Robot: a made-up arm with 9 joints. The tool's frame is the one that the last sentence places. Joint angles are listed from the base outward.
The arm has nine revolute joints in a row. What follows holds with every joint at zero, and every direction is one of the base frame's. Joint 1 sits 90 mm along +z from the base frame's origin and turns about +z. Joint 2 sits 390 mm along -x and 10 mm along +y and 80 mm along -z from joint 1 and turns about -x. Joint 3 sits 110 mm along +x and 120 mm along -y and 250 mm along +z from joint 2 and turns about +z. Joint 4 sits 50 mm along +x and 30 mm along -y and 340 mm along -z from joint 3 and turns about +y. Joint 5 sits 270 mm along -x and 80 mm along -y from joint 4 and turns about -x. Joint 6 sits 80 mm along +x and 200 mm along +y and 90 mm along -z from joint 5 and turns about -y. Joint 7 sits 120 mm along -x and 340 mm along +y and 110 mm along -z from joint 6 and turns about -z. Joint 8 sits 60 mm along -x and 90 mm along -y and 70 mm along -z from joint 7 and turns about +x. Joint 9 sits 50 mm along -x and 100 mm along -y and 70 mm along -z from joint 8 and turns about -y. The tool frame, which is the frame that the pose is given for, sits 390 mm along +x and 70 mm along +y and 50 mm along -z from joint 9; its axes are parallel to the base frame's.
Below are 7 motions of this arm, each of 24 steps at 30 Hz.
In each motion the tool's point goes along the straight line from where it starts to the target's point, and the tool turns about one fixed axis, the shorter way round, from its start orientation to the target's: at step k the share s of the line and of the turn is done. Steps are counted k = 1, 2, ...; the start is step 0. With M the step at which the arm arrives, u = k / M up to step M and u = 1 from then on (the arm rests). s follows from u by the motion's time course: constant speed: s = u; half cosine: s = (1 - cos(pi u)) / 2; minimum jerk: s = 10 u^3 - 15 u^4 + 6 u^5.
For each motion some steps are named. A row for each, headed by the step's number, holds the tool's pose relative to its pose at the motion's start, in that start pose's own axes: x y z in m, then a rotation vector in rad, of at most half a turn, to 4 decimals.
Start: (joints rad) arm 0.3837 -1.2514 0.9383 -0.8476 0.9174 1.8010 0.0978 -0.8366 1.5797
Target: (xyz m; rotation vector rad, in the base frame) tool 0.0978 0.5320 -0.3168 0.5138 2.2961 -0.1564
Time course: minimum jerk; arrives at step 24
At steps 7, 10, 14, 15, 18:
7: -0.0593 -0.0604 0.0413 0.1898 -0.0324 -0.1329
10: -0.1350 -0.1374 0.0941 0.4322 -0.0738 -0.3026
14: -0.2544 -0.2590 0.1774 0.8146 -0.1392 -0.5704
15: -0.2822 -0.2874 0.1968 0.9037 -0.1544 -0.6328
18: -0.3490 -0.3554 0.2434 1.1177 -0.1910 -0.7826

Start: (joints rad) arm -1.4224 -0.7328 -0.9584 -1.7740 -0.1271 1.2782 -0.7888 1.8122 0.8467
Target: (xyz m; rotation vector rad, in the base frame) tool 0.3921 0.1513 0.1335 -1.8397 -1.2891 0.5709
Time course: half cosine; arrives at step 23
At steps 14, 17, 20, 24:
14: 0.1135 0.1378 -0.1022 -0.1047 -0.1827 0.3907
17: 0.1431 0.1737 -0.1288 -0.1320 -0.2303 0.4925
20: 0.1631 0.1979 -0.1468 -0.1504 -0.2624 0.5612
24: 0.1701 0.2064 -0.1531 -0.1569 -0.2738 0.5854

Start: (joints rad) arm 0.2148 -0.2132 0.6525 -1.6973 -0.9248 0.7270 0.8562 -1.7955 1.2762
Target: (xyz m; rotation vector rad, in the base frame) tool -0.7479 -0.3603 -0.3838 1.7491 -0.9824 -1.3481
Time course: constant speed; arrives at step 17
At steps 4, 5, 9, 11, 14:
4: 0.0016 -0.0871 -0.0082 -0.0038 0.0737 -0.2830
5: 0.0020 -0.1089 -0.0102 -0.0048 0.0921 -0.3538
9: 0.0036 -0.1960 -0.0184 -0.0086 0.1658 -0.6368
11: 0.0044 -0.2396 -0.0225 -0.0105 0.2027 -0.7783
14: 0.0057 -0.3049 -0.0286 -0.0134 0.2579 -0.9905

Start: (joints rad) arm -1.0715 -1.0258 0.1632 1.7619 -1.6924 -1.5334 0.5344 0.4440 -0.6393
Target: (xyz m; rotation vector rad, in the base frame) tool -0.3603 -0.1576 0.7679 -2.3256 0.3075 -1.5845
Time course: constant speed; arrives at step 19
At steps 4, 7, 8, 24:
4: 0.1207 -0.0425 0.0589 -0.2559 -0.0071 0.1455
7: 0.2112 -0.0743 0.1031 -0.4479 -0.0124 0.2547
8: 0.2414 -0.0849 0.1179 -0.5119 -0.0142 0.2911
24: 0.5733 -0.2017 0.2800 -1.2156 -0.0336 0.6914

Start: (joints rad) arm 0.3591 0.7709 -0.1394 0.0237 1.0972 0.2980 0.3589 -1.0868 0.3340
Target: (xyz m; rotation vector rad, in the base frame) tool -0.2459 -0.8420 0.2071 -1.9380 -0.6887 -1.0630
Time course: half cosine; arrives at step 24
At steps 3, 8, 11, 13, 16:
3: -0.0103 0.0018 -0.0151 0.0138 0.0427 -0.0030
8: -0.0675 0.0116 -0.0989 0.0909 0.2803 -0.0196
11: -0.1174 0.0202 -0.1720 0.1580 0.4874 -0.0341
13: -0.1527 0.0263 -0.2236 0.2054 0.6338 -0.0443
16: -0.2026 0.0349 -0.2967 0.2726 0.8409 -0.0588

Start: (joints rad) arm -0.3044 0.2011 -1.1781 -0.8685 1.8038 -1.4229 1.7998 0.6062 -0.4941
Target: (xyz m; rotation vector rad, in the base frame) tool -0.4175 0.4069 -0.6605 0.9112 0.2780 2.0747
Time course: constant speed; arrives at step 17
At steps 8, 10, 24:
8: 0.2216 -0.0346 0.0648 -0.0871 0.0200 0.2915
10: 0.2770 -0.0432 0.0810 -0.1089 0.0250 0.3644
24: 0.4710 -0.0735 0.1377 -0.1852 0.0424 0.6195

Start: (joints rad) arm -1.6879 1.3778 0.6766 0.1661 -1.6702 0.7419 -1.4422 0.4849 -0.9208
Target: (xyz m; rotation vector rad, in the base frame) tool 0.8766 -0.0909 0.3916 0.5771 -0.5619 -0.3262
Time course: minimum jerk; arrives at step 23
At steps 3, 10, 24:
3: -0.0043 -0.0001 0.0132 0.0030 -0.0209 0.0034
10: -0.0908 -0.0016 0.2765 0.0628 -0.4383 0.0719
24: -0.2396 -0.0043 0.7294 0.1656 -1.1562 0.1898

